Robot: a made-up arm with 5 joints.
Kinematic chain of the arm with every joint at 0, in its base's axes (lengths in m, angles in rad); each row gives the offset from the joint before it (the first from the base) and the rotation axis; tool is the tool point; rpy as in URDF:
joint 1: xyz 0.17 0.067 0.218 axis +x
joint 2: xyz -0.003 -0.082 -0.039 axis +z
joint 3: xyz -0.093 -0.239 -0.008 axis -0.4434 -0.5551 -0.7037
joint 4: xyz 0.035 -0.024 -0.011 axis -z
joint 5: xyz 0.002 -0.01 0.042 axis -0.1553 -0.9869 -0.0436
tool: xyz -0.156 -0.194 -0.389 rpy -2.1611 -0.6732 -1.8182
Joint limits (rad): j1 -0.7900..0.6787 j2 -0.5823..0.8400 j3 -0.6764..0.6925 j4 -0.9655..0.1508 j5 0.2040..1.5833
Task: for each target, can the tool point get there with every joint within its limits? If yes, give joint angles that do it. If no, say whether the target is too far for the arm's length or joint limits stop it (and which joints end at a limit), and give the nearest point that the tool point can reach.
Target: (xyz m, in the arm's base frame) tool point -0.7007 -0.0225 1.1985
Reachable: no: too far | nearest point -0.2095 -0.3618 0.7607 | short by 0.740 m
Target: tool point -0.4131 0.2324 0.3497
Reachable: no: joint limits stop it (at a limit: joint 1, joint 2, joint 3, joint 4, joint 5) | nearest point -0.2345 0.1194 -0.3083 | short by 0.691 m
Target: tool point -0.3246 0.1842 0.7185
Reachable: no: joint limits stop it (at a limit: joint 1, joint 2, joint 3, joint 4, joint 5) | nearest point -0.2095 -0.3618 0.7607 | short by 0.560 m
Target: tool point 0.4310 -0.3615 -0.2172
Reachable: yes | joints 0.2545 0.0188 -0.0293 -0.2726 1.1123
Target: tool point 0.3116 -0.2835 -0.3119
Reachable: yes | joints 0.3268 -0.1097 -0.0315 -0.5066 0.7833
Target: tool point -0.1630 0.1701 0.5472
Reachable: no: joint limits stop it (at a limit: joint 1, joint 2, joint 3, joint 4, joint 5) | nearest point -0.2095 -0.3618 0.7607 | short by 0.575 m
